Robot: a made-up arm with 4 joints. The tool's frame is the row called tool. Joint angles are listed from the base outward. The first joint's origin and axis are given. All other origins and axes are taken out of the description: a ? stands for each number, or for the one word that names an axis. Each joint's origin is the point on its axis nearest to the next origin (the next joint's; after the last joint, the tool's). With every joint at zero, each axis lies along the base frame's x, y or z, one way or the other. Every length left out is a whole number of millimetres.
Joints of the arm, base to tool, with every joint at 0 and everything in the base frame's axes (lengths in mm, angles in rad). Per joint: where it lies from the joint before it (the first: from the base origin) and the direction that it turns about. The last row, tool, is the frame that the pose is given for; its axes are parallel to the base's.
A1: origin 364 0 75 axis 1 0 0
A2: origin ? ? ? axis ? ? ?
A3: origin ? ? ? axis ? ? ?
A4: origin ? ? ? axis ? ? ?
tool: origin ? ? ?
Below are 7 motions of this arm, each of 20 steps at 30 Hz.
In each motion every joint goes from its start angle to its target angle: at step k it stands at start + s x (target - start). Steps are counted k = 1, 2, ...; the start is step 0. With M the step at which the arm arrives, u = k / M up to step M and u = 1 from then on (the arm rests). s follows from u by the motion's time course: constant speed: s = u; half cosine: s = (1 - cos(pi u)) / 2; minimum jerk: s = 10 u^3 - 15 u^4 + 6 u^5.
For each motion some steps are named. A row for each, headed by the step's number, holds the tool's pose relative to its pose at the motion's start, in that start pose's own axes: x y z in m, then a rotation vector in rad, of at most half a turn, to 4 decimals.
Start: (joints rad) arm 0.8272 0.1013 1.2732 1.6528
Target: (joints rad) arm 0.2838 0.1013 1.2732 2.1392
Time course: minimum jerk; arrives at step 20
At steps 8, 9, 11, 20:
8: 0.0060 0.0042 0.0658 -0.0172 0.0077 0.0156
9: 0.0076 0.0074 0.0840 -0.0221 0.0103 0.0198
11: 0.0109 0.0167 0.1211 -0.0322 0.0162 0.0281
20: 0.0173 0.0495 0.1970 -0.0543 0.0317 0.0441

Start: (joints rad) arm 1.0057 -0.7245 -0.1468 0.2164
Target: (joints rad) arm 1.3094 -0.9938 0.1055 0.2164
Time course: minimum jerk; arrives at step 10
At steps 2, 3, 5, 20:
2: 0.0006 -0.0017 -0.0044 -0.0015 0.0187 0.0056
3: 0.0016 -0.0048 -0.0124 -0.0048 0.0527 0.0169
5: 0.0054 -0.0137 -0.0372 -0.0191 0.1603 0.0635
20: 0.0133 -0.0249 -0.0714 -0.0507 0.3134 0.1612

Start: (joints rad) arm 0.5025 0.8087 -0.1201 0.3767
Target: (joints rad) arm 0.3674 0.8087 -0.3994 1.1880
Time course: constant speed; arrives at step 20
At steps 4, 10, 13, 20:
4: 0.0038 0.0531 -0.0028 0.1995 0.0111 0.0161
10: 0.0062 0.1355 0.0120 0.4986 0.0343 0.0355
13: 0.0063 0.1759 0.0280 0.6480 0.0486 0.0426
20: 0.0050 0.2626 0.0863 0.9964 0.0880 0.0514

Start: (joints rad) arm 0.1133 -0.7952 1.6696 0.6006
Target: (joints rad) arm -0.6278 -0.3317 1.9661 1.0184
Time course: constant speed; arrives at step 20
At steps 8, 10, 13, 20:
8: -0.1275 -0.1212 0.0413 -0.1783 0.0734 -0.2553
10: -0.1595 -0.1492 0.0591 -0.2288 0.0847 -0.3154
13: -0.2071 -0.1887 0.0915 -0.3088 0.0966 -0.4019
20: -0.3137 -0.2668 0.1921 -0.5143 0.1015 -0.5833

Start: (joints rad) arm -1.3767 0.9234 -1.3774 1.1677
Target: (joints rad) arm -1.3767 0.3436 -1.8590 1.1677
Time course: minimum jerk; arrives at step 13
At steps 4, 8, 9, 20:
4: 0.0344 0.0293 -0.0041 0.0834 -0.0855 -0.0530
8: 0.1569 0.1055 0.0195 0.3365 -0.3761 -0.1706
9: 0.1849 0.1187 0.0323 0.3904 -0.4448 -0.1867
20: 0.2253 0.1357 0.0562 0.4679 -0.5487 -0.2038

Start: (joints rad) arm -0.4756 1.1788 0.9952 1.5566
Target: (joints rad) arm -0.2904 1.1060 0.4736 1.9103
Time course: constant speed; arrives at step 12
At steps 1, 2, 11, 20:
1: -0.0053 0.0247 -0.0089 0.0789 -0.0030 -0.0152
2: -0.0098 0.0499 -0.0161 0.1578 -0.0071 -0.0301
11: -0.0180 0.2755 0.0016 0.8705 -0.0917 -0.1476
20: -0.0160 0.2976 0.0125 0.9497 -0.1064 -0.1581

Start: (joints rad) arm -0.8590 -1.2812 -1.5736 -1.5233
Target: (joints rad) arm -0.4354 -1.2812 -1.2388 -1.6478
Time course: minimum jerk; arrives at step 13
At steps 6, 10, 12, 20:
6: 0.0849 -0.0097 -0.0055 -0.1444 -0.0084 0.1738
10: 0.1866 0.0030 -0.0067 -0.3050 -0.0594 0.3683
12: 0.2033 0.0077 -0.0063 -0.3307 -0.0720 0.3995
20: 0.2042 0.0080 -0.0062 -0.3320 -0.0727 0.4011

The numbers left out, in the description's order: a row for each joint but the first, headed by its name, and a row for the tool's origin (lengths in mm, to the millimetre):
A2: xyz 0 -387 -88, axis 0 -1 0
A3: xyz -29 0 70, axis -1 0 0
A4: xyz 0 108 -1, axis 1 0 0
tool: xyz 0 -93 -241

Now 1 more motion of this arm.
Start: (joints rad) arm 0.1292 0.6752 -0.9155 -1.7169
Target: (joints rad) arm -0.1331 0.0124 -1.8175 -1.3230
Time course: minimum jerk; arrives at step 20
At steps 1, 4, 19, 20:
1: 0.0001 0.0001 -0.0001 0.0013 0.0004 0.0007
4: 0.0068 0.0065 -0.0026 0.0630 0.0213 0.0333
19: 0.0213 0.1160 0.0924 0.9941 0.6630 0.1980
20: 0.0213 0.1161 0.0926 0.9951 0.6640 0.1976

